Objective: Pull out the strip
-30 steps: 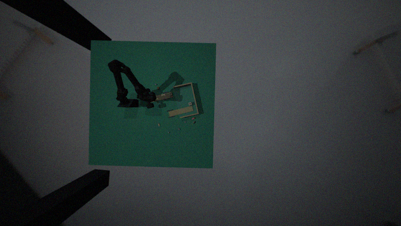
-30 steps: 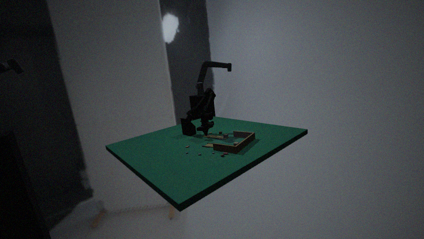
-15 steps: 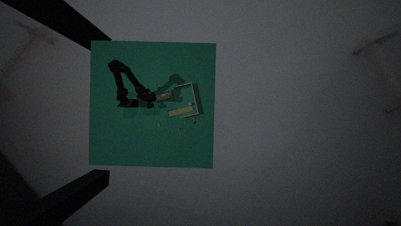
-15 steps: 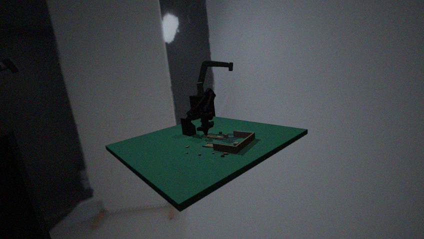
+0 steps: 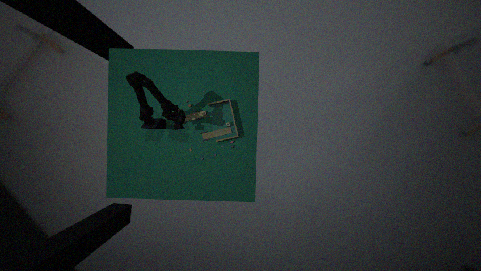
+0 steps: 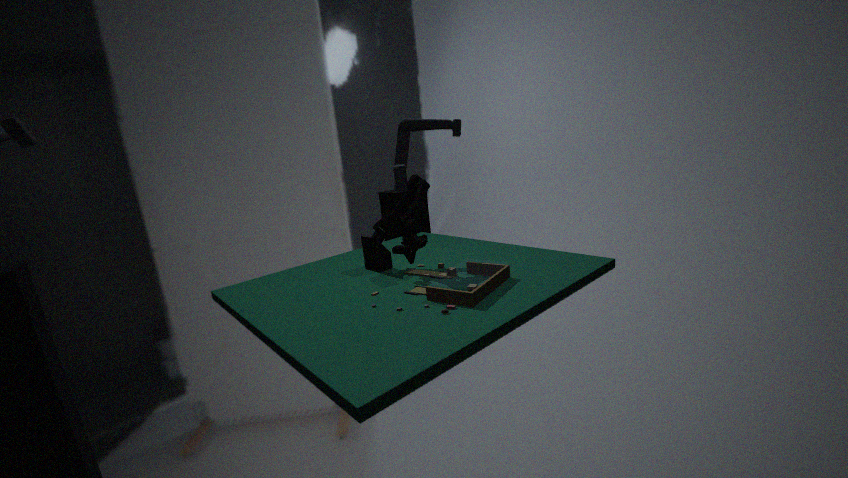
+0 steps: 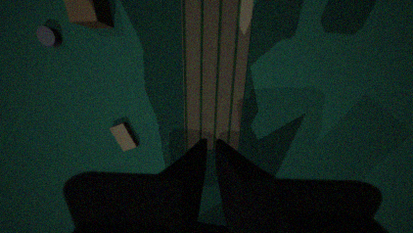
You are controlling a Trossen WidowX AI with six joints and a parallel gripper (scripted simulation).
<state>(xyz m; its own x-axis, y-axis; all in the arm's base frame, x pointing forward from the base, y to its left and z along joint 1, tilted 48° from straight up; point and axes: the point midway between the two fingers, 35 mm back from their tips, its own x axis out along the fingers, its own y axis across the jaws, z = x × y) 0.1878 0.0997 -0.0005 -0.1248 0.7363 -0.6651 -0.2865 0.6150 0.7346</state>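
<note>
Now: gripper tip 60 mm short of the tan cube, 120 mm to the right of it and 30 mm above it.
</note>
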